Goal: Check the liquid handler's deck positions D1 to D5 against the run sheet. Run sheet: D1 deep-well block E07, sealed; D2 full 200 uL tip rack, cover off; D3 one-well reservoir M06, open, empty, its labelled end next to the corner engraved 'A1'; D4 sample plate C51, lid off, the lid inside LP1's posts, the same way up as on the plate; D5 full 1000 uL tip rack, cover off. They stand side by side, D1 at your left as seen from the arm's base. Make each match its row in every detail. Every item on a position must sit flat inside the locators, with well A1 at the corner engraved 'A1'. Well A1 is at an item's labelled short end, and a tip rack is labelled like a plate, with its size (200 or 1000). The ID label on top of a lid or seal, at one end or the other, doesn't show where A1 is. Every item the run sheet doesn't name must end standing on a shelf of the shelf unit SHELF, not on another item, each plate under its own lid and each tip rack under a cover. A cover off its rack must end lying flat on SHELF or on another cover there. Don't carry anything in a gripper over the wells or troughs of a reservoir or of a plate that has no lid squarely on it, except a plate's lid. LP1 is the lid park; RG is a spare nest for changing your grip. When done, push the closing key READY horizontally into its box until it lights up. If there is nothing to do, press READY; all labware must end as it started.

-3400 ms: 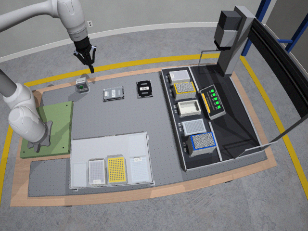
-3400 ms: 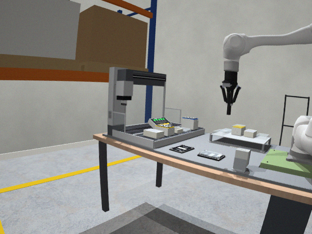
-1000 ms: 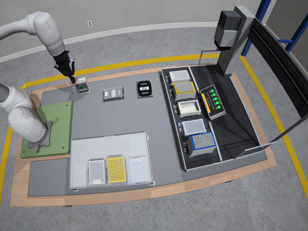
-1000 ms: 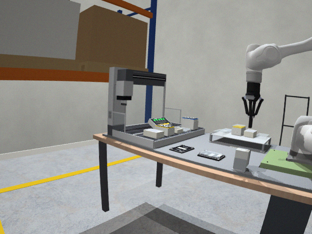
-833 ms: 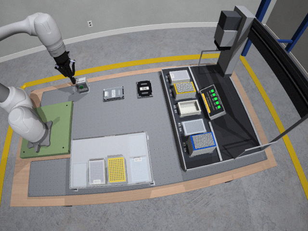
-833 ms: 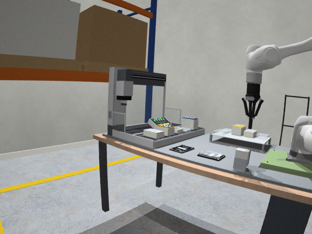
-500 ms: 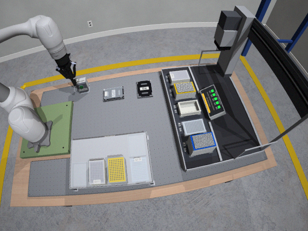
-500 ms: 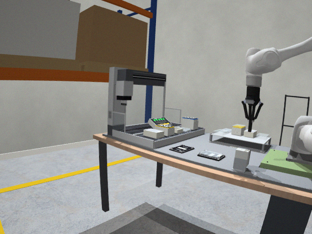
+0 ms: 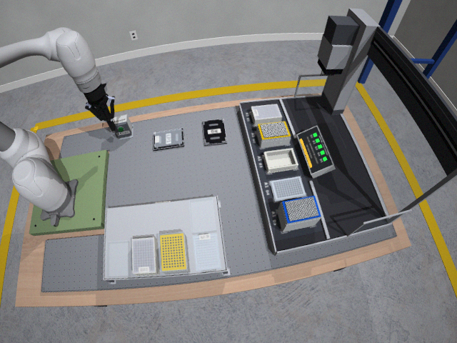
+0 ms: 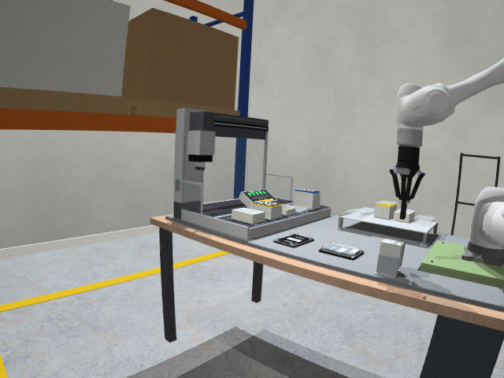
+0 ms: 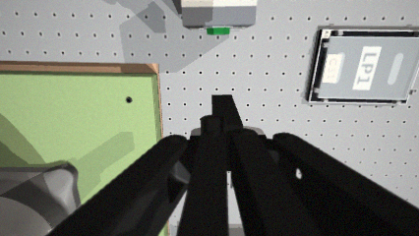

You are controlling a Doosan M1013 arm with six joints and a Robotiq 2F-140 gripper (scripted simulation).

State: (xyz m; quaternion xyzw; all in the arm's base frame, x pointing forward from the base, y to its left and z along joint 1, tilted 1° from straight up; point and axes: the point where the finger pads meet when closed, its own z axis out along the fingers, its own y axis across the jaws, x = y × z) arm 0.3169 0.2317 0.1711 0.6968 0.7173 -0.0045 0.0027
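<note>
My gripper is now 130 mm above the ready box and 80 mm to the right of it. Round my hand: cover 530 mm to the right, 220 mm ahead, 70 mm below; then yellow tip rack 660 mm ahead, 110 mm below, 100 mm to the right; then dark nest 430 mm ahead, 190 mm below, 20 mm to the left.
</note>
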